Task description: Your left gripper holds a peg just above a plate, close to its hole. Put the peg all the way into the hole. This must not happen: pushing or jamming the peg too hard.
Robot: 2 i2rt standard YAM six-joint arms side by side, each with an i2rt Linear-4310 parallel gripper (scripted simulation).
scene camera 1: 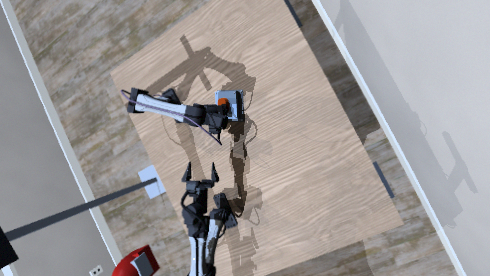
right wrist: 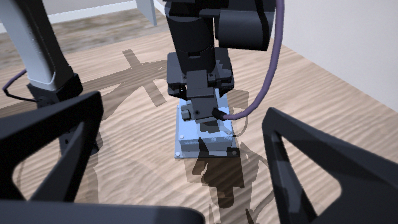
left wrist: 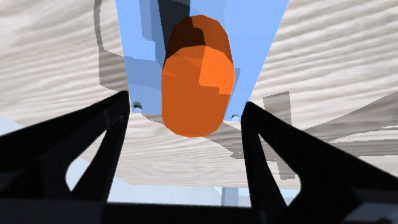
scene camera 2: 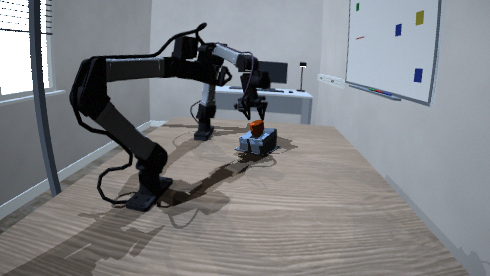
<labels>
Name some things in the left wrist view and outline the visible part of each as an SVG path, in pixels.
My left gripper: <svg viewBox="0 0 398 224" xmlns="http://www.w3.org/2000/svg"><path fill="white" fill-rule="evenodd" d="M0 135L0 224L398 224L398 177L282 121L251 101L245 103L240 120L251 207L103 202L108 201L130 115L128 91L118 92L83 109ZM259 135L299 177L300 191L288 206L269 169ZM106 131L96 155L71 191L66 182L69 166Z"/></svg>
An orange peg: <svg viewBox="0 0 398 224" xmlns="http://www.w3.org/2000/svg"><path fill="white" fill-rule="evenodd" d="M203 14L185 17L173 27L161 74L161 105L164 124L173 133L189 138L203 137L218 129L223 122L235 83L234 63L228 34L219 21Z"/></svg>
</labels>
